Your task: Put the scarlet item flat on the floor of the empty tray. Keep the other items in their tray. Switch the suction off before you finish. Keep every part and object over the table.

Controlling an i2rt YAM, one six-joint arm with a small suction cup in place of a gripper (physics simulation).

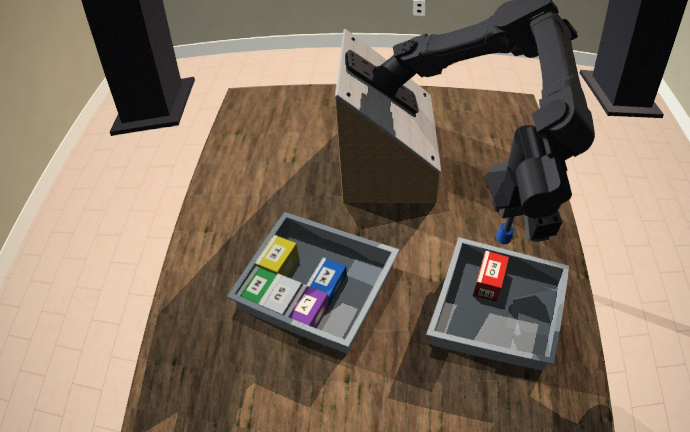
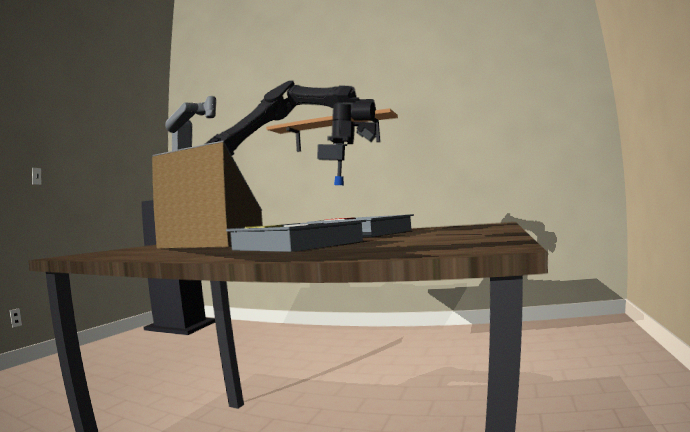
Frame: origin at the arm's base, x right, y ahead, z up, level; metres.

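Seen in the pictures: end effector, tool point: (image 1: pixel 504 237) (image 2: pixel 338 185); arm's base, origin of the base link: (image 1: pixel 381 83) (image 2: pixel 198 176).
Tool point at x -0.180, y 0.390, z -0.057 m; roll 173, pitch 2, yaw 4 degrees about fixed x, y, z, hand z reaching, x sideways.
Pixels of each thing's middle, then the offset from my tool point to it.
- scarlet box, body centre: (image 1: pixel 490 276) (image 2: pixel 340 226) dz -0.125, dx +0.001, dy -0.005 m
- right tray, body centre: (image 1: pixel 502 305) (image 2: pixel 362 226) dz -0.128, dx -0.012, dy +0.062 m
- yellow box, body centre: (image 1: pixel 277 260) dz -0.125, dx +0.408, dy -0.077 m
- green box, body centre: (image 1: pixel 258 291) dz -0.128, dx +0.442, dy -0.008 m
- white box, body centre: (image 1: pixel 281 300) dz -0.126, dx +0.397, dy +0.015 m
- blue box, body centre: (image 1: pixel 325 281) dz -0.134, dx +0.316, dy -0.030 m
- purple box, body centre: (image 1: pixel 307 310) dz -0.128, dx +0.351, dy +0.038 m
The scarlet box (image 1: pixel 492 269) (image 2: pixel 339 219), labelled RO, lies label up inside the right tray (image 1: pixel 488 343) (image 2: pixel 392 224), near its back left part. It looks level, and no other item shows in that tray. My suction cup (image 1: pixel 504 234) (image 2: pixel 338 181) is blue and hangs well above the trays with nothing on it; the gripper is open. The left tray (image 1: pixel 290 326) (image 2: pixel 264 240) holds a yellow box (image 1: pixel 277 254), a green box (image 1: pixel 258 285), a white box (image 1: pixel 281 293), a blue box (image 1: pixel 327 276) and a purple box (image 1: pixel 308 306).
The arm's slanted mount (image 1: pixel 389 167) (image 2: pixel 190 198) stands on the table (image 1: pixel 285 147) (image 2: pixel 407 264), behind the trays. Two dark pillars (image 1: pixel 129 55) (image 1: pixel 633 50) stand on the floor beyond the table. A wall shelf (image 2: pixel 305 123) shows behind the arm.
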